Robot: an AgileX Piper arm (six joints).
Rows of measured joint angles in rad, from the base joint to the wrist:
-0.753 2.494 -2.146 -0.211 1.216 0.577
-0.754 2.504 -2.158 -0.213 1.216 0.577
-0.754 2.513 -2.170 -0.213 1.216 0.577
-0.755 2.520 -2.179 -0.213 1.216 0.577
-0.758 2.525 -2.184 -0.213 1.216 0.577
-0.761 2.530 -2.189 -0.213 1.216 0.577
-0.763 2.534 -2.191 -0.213 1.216 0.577
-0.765 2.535 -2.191 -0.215 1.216 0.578
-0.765 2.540 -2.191 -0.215 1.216 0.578
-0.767 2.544 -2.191 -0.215 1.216 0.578
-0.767 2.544 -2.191 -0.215 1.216 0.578
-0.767 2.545 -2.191 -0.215 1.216 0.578
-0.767 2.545 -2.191 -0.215 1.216 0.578
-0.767 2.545 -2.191 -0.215 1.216 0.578
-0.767 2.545 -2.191 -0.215 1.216 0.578
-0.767 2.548 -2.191 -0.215 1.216 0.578
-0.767 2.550 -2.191 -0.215 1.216 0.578
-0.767 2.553 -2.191 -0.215 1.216 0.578
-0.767 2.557 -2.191 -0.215 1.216 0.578
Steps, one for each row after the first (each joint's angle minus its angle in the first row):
-0.001 0.010 -0.012 -0.002 0.000 0.000
-0.001 0.019 -0.024 -0.002 0.000 0.000
-0.002 0.026 -0.033 -0.002 0.000 0.000
-0.005 0.031 -0.038 -0.002 0.000 0.000
-0.008 0.036 -0.043 -0.002 0.000 0.000
-0.010 0.040 -0.045 -0.002 0.000 0.000
-0.012 0.041 -0.045 -0.004 0.000 0.001
-0.012 0.046 -0.045 -0.004 0.000 0.001
-0.014 0.050 -0.045 -0.004 0.000 0.001
-0.014 0.050 -0.045 -0.004 0.000 0.001
-0.014 0.051 -0.045 -0.004 0.000 0.001
-0.014 0.051 -0.045 -0.004 0.000 0.001
-0.014 0.051 -0.045 -0.004 0.000 0.001
-0.014 0.051 -0.045 -0.004 0.000 0.001
-0.014 0.054 -0.045 -0.004 0.000 0.001
-0.014 0.056 -0.045 -0.004 0.000 0.001
-0.014 0.059 -0.045 -0.004 0.000 0.001
-0.014 0.063 -0.045 -0.004 0.000 0.001

